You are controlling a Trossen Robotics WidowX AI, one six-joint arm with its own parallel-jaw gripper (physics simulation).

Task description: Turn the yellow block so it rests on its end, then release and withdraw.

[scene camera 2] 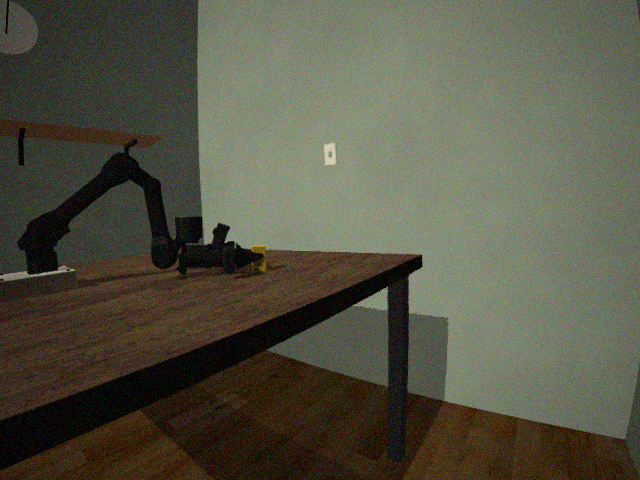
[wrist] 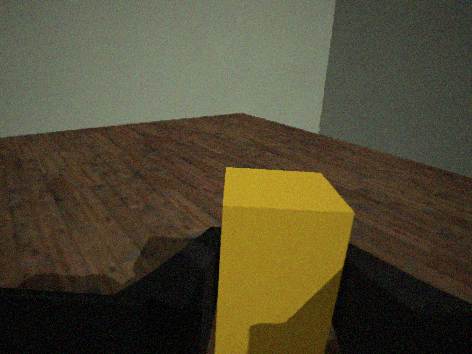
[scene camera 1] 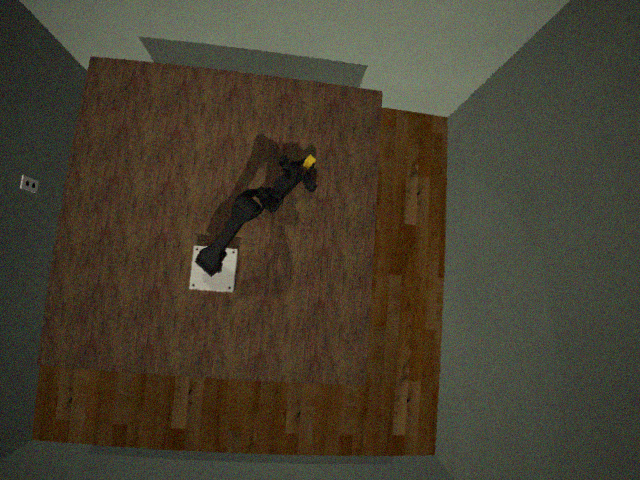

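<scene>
The yellow block is upright, with its long side vertical, between the fingers. Its small end face is on top in the wrist view. My gripper is level and shut on the block, with one dark finger on each side of it. In the scene camera 2 view the block's lower end is at or very close to the table top; I cannot tell for certain whether it touches. The block's lower part is cut off in the wrist view.
The arm reaches from its white base plate over the brown table. The table's far corner and edges lie beyond the block. Walls stand behind the table, and a wooden shelf hangs on the dark wall.
</scene>
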